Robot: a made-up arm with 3 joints. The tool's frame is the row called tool.
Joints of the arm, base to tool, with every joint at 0 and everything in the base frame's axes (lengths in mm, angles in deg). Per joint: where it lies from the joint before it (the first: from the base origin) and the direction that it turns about. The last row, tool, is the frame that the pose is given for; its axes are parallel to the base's.
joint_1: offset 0 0 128.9 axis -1 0 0
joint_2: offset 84.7 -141.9 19 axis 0 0 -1
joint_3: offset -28.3 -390.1 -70.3 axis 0 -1 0
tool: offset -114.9 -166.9 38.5
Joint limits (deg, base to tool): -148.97..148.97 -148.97..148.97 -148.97..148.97
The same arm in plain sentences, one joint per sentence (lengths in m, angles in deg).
The arm has three revolute joints in a row. What follows holds with every joint at zero, and every direction is one of the base frame's. Joint 1 lies 0.1289 m along +z from the base frame's origin and rotates about -x, from -148.97 to 148.97 deg. Joint 2 lies 0.0847 m along +x and 0.1419 m along -y and 0.0190 m along +z from joint 1 and rotates about -z, from -148.97 to 148.97 deg. Joint 3 lies 0.0283 m along -x and 0.3901 m along -y and 0.0703 m along -z from joint 2 and rotates about -y, from -148.97 to 148.97 deg. The tool frame, which is the frame that the pose is given for, lies 0.1149 m along -x and 0.1669 m along -y and 0.0385 m along +z from joint 3; its axes are parallel to the base frame's.
